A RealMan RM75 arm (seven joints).
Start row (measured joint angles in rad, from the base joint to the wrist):
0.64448, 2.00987, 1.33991, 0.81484, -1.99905, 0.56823, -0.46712
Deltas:
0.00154, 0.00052, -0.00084, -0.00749, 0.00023, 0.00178, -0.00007
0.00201, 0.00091, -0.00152, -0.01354, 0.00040, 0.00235, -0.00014
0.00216, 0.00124, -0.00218, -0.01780, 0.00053, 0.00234, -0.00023
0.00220, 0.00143, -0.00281, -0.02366, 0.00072, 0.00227, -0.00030
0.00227, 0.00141, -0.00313, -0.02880, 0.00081, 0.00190, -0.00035
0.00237, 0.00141, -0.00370, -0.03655, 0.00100, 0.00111, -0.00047
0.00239, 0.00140, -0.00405, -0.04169, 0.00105, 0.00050, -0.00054
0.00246, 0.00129, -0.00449, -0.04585, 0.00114, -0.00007, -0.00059
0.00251, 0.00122, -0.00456, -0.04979, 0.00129, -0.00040, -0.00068
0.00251, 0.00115, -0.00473, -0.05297, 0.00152, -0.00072, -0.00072
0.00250, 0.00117, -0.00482, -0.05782, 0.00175, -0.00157, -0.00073
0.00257, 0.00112, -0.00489, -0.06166, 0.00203, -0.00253, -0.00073
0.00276, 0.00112, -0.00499, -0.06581, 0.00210, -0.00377, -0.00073
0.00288, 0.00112, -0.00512, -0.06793, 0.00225, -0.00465, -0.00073
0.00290, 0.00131, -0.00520, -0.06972, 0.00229, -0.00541, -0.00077
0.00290, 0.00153, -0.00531, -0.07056, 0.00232, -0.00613, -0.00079
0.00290, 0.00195, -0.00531, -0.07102, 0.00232, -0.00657, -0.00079
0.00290, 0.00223, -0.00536, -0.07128, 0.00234, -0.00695, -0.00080
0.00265, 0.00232, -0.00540, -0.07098, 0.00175, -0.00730, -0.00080
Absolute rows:
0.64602, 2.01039, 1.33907, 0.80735, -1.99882, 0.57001, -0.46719
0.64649, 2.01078, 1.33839, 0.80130, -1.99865, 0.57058, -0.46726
0.64664, 2.01111, 1.33773, 0.79704, -1.99852, 0.57057, -0.46735
0.64668, 2.01130, 1.33710, 0.79118, -1.99833, 0.57050, -0.46742
0.64675, 2.01128, 1.33678, 0.78604, -1.99824, 0.57013, -0.46747
0.64685, 2.01128, 1.33621, 0.77829, -1.99805, 0.56934, -0.46759
0.64687, 2.01127, 1.33586, 0.77315, -1.99800, 0.56873, -0.46766
0.64694, 2.01116, 1.33542, 0.76899, -1.99791, 0.56816, -0.46771
0.64699, 2.01109, 1.33535, 0.76505, -1.99776, 0.56783, -0.46780
0.64699, 2.01102, 1.33518, 0.76187, -1.99753, 0.56751, -0.46784
0.64698, 2.01104, 1.33509, 0.75702, -1.99730, 0.56666, -0.46785
0.64705, 2.01099, 1.33502, 0.75318, -1.99702, 0.56570, -0.46785
0.64724, 2.01099, 1.33492, 0.74903, -1.99695, 0.56446, -0.46785
0.64736, 2.01099, 1.33479, 0.74691, -1.99680, 0.56358, -0.46785
0.64738, 2.01118, 1.33471, 0.74512, -1.99676, 0.56282, -0.46789
0.64738, 2.01140, 1.33460, 0.74428, -1.99673, 0.56210, -0.46791
0.64738, 2.01182, 1.33460, 0.74382, -1.99673, 0.56166, -0.46791
0.64738, 2.01210, 1.33455, 0.74356, -1.99671, 0.56128, -0.46792
0.64713, 2.01219, 1.33451, 0.74386, -1.99730, 0.56093, -0.46792

